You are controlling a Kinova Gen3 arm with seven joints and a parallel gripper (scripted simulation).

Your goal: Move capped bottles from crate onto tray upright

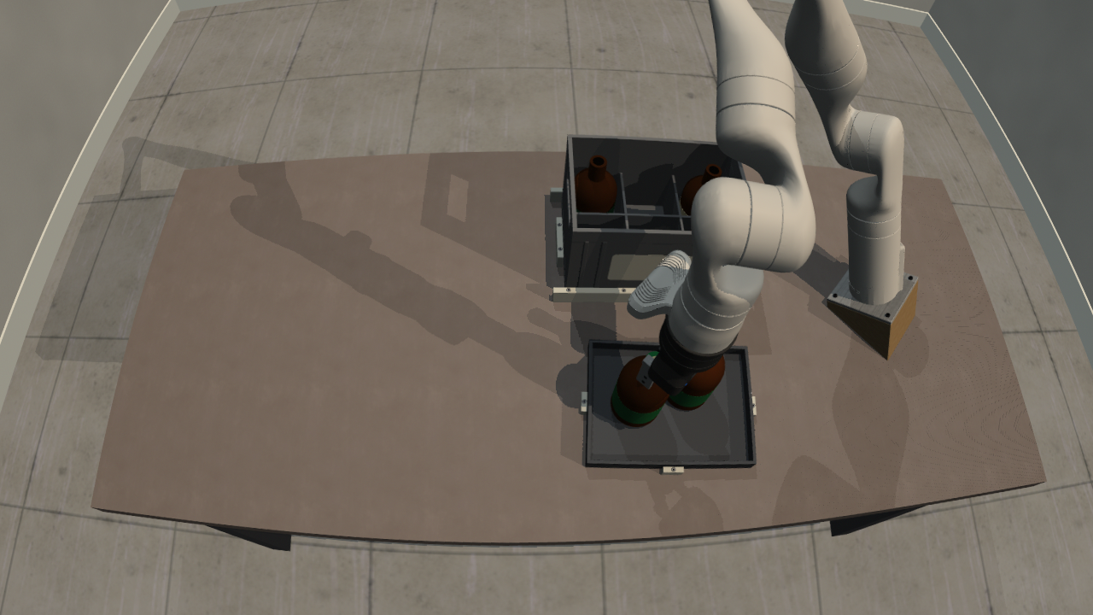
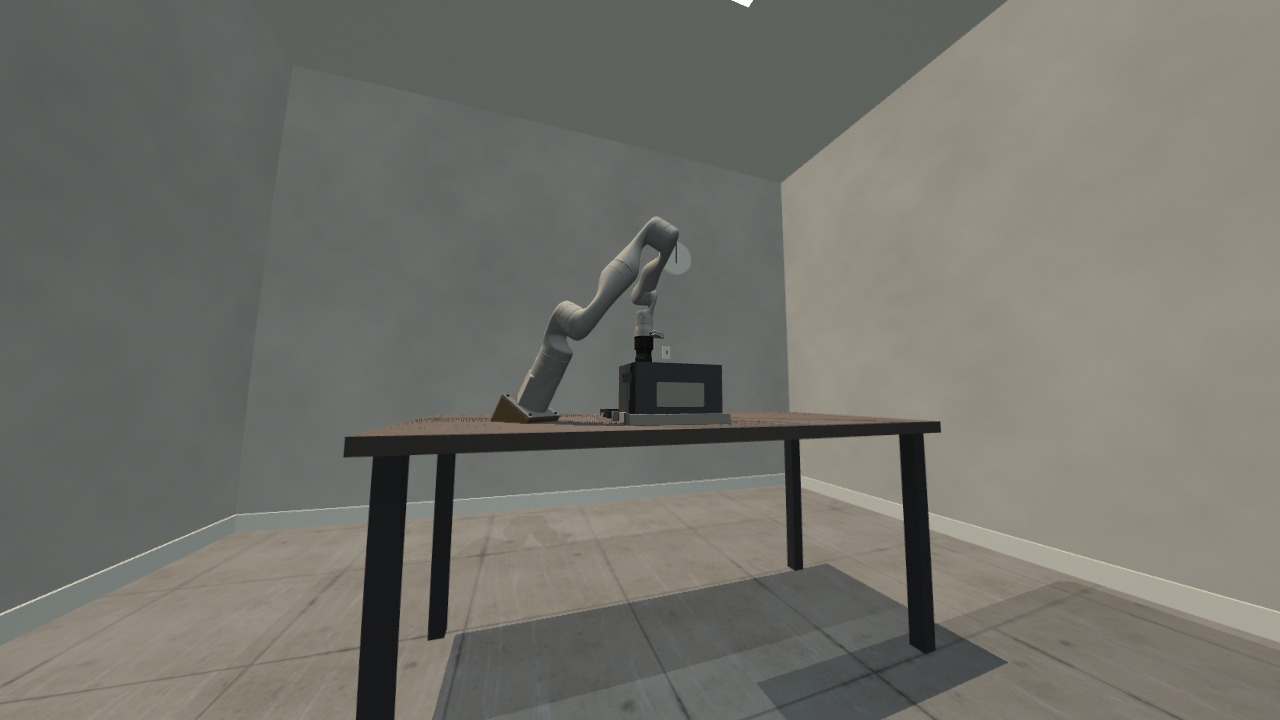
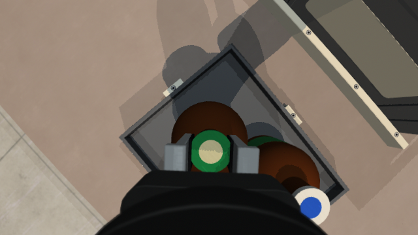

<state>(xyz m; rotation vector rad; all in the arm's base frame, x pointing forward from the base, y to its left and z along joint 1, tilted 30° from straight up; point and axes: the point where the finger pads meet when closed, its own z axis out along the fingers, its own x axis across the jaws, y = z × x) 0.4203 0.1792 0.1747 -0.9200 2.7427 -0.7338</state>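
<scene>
Right now my hand is 140 mm above the dark tray, 50 mm past it and 10 mm to the right of it. Also, from my hand: crate: 270 mm to the right, 90 mm behind, 70 mm below.
</scene>
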